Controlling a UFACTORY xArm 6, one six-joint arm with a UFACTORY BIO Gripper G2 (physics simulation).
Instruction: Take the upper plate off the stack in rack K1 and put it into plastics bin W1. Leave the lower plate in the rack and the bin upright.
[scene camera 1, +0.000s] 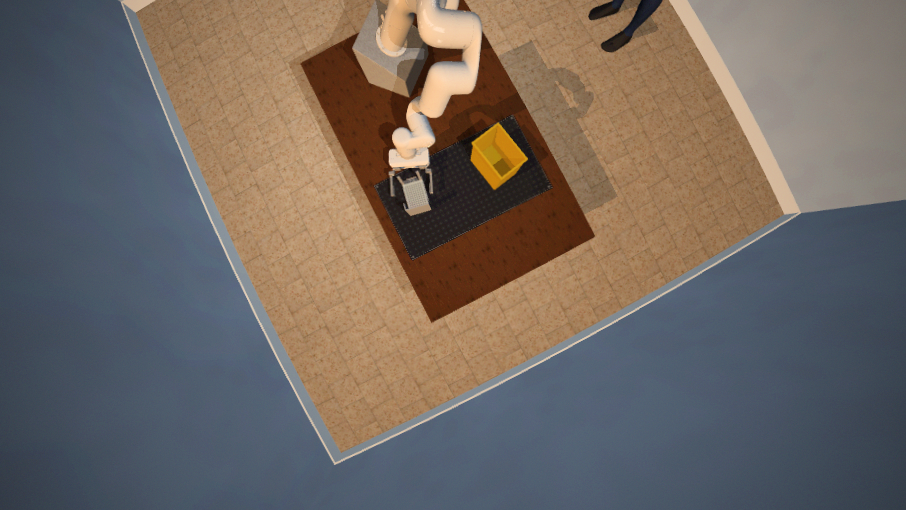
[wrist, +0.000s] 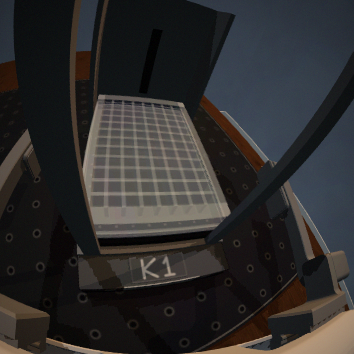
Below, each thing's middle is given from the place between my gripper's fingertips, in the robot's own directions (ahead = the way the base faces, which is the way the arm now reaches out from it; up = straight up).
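Labels:
Measured from the yellow plastics bin W1 (scene camera 1: 497, 157), my hand is 4 cm below it, 37 cm to the right of it and 1 cm past it.

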